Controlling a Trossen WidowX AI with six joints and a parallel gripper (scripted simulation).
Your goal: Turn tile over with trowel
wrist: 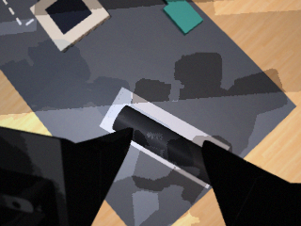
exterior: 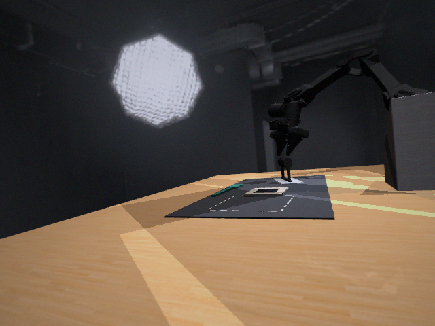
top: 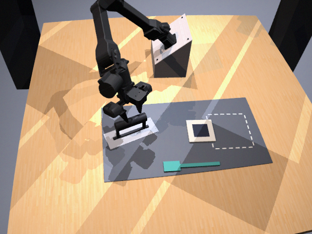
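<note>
My gripper tip is now 20 cm to the right of the dark mat, 12 cm above it and 1 cm short of it. Also, from my gripper tip: tile (26 cm to the left, 9 cm below); teal trowel (19 cm to the left, 15 cm ahead, 10 cm below).
</note>
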